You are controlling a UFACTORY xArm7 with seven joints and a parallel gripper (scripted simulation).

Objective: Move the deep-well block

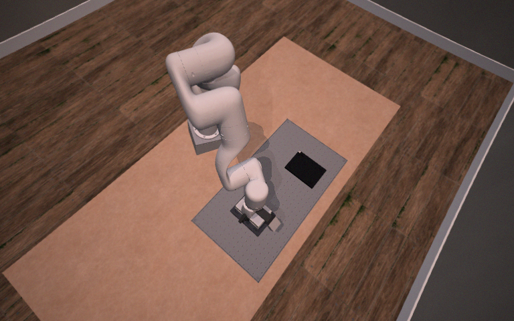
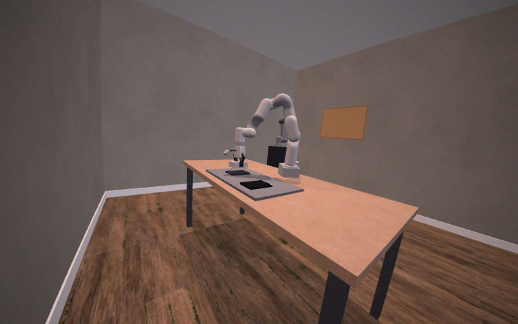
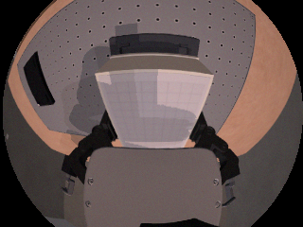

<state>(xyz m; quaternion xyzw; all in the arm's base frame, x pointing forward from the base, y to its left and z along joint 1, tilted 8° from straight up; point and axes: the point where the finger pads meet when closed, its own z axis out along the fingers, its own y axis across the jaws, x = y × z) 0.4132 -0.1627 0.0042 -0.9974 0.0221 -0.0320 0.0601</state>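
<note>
Now: hand 6 cm above the nest N2. From my hand the other things lie so: nest N1: 6 cm ahead, 33 cm to the left, 6 cm below; then deep-well block: right at my hand.
</note>
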